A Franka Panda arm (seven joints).
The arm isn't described. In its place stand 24 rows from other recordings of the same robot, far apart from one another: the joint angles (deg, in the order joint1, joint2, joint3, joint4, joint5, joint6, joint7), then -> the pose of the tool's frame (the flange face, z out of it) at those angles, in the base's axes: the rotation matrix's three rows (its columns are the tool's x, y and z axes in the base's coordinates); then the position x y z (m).
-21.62 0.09 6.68 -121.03 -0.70 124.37 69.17 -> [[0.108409 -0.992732 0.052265], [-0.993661 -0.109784 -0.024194], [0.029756 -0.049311 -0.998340]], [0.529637 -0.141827 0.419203]
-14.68 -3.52 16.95 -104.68 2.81 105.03 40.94 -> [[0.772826 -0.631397 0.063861], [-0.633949 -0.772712 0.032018], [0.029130 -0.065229 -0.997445]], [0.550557 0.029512 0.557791]
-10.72 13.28 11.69 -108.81 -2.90 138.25 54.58 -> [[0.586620 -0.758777 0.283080], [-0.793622 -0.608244 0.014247], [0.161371 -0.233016 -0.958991]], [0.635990 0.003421 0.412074]
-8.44 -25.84 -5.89 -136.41 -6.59 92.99 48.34 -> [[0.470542 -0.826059 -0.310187], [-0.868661 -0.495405 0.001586], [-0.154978 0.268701 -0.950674]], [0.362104 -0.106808 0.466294]
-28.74 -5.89 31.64 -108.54 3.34 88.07 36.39 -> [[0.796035 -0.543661 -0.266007], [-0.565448 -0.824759 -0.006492], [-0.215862 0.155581 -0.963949]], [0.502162 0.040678 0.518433]
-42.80 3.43 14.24 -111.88 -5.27 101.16 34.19 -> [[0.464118 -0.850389 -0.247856], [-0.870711 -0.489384 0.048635], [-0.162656 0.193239 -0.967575]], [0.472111 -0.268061 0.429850]
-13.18 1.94 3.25 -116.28 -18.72 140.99 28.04 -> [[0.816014 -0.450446 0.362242], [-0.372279 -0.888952 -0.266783], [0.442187 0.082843 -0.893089]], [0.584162 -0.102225 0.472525]
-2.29 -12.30 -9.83 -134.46 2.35 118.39 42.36 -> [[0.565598 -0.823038 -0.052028], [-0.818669 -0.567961 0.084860], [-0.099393 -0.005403 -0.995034]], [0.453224 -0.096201 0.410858]
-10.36 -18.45 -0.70 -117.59 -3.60 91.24 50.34 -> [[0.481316 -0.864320 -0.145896], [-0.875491 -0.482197 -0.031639], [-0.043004 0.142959 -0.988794]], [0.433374 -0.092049 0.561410]
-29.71 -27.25 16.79 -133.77 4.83 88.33 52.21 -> [[0.333919 -0.883925 -0.327377], [-0.929170 -0.367094 0.043424], [-0.158562 0.289689 -0.943895]], [0.368569 -0.066237 0.483778]
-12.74 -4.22 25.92 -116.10 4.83 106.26 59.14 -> [[0.667551 -0.736036 -0.112371], [-0.738685 -0.673622 0.024026], [-0.093380 0.066968 -0.993376]], [0.508159 0.129666 0.468671]
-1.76 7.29 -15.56 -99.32 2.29 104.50 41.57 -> [[0.508490 -0.860573 -0.029177], [-0.860650 -0.509008 0.013917], [-0.026828 0.018034 -0.999477]], [0.572690 -0.167994 0.497711]
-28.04 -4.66 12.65 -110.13 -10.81 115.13 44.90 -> [[0.537944 -0.835199 0.114278], [-0.804695 -0.549163 -0.225580], [0.251162 0.029391 -0.967499]], [0.532091 -0.154604 0.541121]
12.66 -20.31 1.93 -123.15 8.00 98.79 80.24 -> [[0.379312 -0.920067 -0.097973], [-0.915439 -0.388566 0.104823], [-0.134513 0.049927 -0.989653]], [0.423078 0.124955 0.540772]
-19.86 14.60 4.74 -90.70 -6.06 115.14 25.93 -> [[0.760884 -0.631983 0.147149], [-0.620860 -0.774981 -0.118060], [0.188649 -0.001529 -0.982043]], [0.630789 -0.182497 0.506562]
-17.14 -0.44 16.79 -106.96 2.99 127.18 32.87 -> [[0.774244 -0.525258 0.353059], [-0.572622 -0.818970 0.037327], [0.269538 -0.231069 -0.934856]], [0.591857 -0.001465 0.550302]
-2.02 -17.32 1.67 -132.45 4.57 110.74 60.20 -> [[0.459354 -0.885089 -0.074911], [-0.883311 -0.464055 0.066442], [-0.093570 0.035649 -0.994974]], [0.447068 0.003249 0.457519]
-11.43 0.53 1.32 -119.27 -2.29 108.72 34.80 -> [[0.706135 -0.680573 -0.195429], [-0.694435 -0.719547 -0.003382], [-0.138319 0.138101 -0.980712]], [0.516792 -0.095131 0.407110]
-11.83 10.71 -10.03 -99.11 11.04 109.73 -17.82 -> [[0.989905 -0.127748 0.061395], [-0.135058 -0.981570 0.135205], [0.042992 -0.142132 -0.988914]], [0.579911 -0.211196 0.470884]
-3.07 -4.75 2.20 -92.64 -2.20 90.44 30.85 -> [[0.849000 -0.526578 0.043762], [-0.525039 -0.850029 -0.042235], [0.059439 0.012881 -0.998149]], [0.529332 -0.011187 0.648407]
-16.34 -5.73 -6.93 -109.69 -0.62 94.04 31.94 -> [[0.561532 -0.812129 -0.158521], [-0.814184 -0.576465 0.069225], [-0.147601 0.090194 -0.984926]], [0.468674 -0.204883 0.522131]
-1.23 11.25 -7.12 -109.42 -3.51 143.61 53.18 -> [[0.461169 -0.802152 0.379309], [-0.837070 -0.535106 -0.113907], [0.294341 -0.264977 -0.918232]], [0.631403 -0.088115 0.438567]
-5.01 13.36 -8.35 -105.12 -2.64 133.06 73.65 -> [[0.070599 -0.969975 0.232733], [-0.987340 -0.101173 -0.122160], [0.142038 -0.221162 -0.964838]], [0.625789 -0.143533 0.430909]
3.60 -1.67 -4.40 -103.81 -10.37 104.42 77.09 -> [[0.246719 -0.968235 0.040623], [-0.952714 -0.250010 -0.172716], [0.177386 0.003910 -0.984134]], [0.558239 -0.022970 0.548979]
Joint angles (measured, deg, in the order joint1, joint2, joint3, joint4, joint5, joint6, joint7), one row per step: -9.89, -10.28, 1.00, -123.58, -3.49, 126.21, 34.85; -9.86, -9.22, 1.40, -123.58, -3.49, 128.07, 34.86; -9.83, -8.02, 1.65, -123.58, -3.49, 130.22, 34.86; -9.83, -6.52, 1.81, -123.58, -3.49, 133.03, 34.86; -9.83, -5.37, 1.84, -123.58, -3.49, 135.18, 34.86; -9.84, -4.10, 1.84, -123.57, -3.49, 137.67, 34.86; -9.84, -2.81, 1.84, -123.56, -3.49, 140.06, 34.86; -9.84, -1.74, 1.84, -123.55, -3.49, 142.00, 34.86; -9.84, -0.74, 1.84, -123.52, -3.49, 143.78, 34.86; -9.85, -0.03, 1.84, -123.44, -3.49, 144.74, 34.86; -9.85, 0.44, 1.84, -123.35, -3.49, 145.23, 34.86; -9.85, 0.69, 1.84, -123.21, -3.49, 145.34, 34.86; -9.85, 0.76, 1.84, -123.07, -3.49, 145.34, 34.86; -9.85, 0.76, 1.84, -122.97, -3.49, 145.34, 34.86
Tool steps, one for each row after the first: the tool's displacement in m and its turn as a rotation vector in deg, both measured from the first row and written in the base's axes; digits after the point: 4 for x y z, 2 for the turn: 0.0063, 0.0034, -0.0061, -0.12, -0.79, 0.52; 0.0130, 0.0053, -0.0130, -0.21, -1.73, 0.93; 0.0210, 0.0060, -0.0215, -0.30, -3.03, 1.25; 0.0267, 0.0058, -0.0281, -0.35, -4.03, 1.40; 0.0329, 0.0051, -0.0351, -0.42, -5.26, 1.53; 0.0388, 0.0045, -0.0426, -0.47, -6.37, 1.66; 0.0435, 0.0041, -0.0490, -0.50, -7.26, 1.76; 0.0477, 0.0037, -0.0548, -0.53, -8.07, 1.85; 0.0504, 0.0033, -0.0592, -0.53, -8.40, 1.89; 0.0522, 0.0031, -0.0620, -0.51, -8.51, 1.91; 0.0533, 0.0030, -0.0631, -0.50, -8.52, 1.91; 0.0539, 0.0029, -0.0626, -0.51, -8.58, 1.92; 0.0543, 0.0028, -0.0618, -0.52, -8.68, 1.92
